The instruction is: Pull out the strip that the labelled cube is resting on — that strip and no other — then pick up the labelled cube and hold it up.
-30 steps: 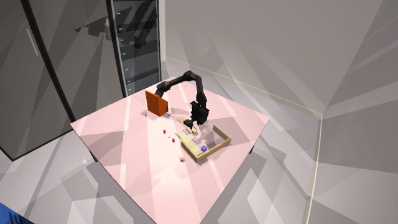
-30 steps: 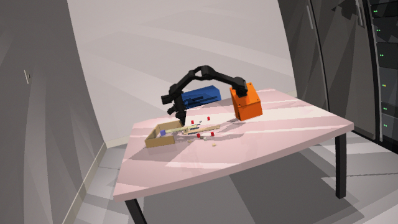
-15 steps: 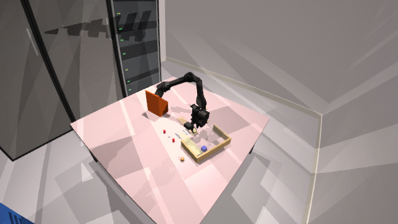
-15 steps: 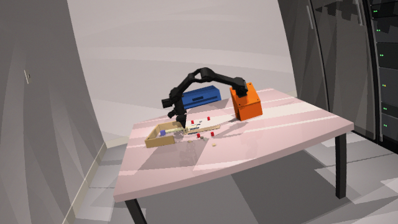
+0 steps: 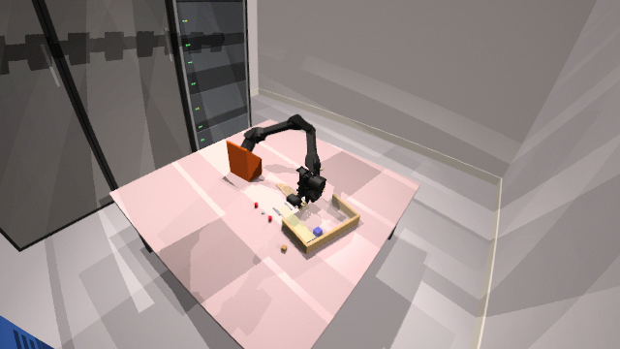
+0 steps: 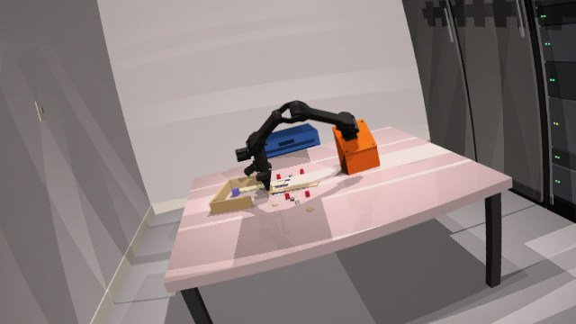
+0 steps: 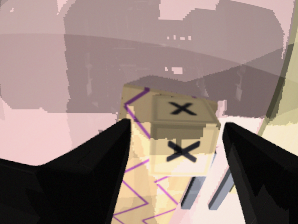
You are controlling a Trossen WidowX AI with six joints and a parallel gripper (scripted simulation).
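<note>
Right now the olive strip is 110 mm to the right of my gripper tip, 30 mm ahead of it and 10 mm below it. From my gripper tip the other things lie so: tan cube: 260 mm to the right, 70 mm ahead, 10 mm below.
</note>
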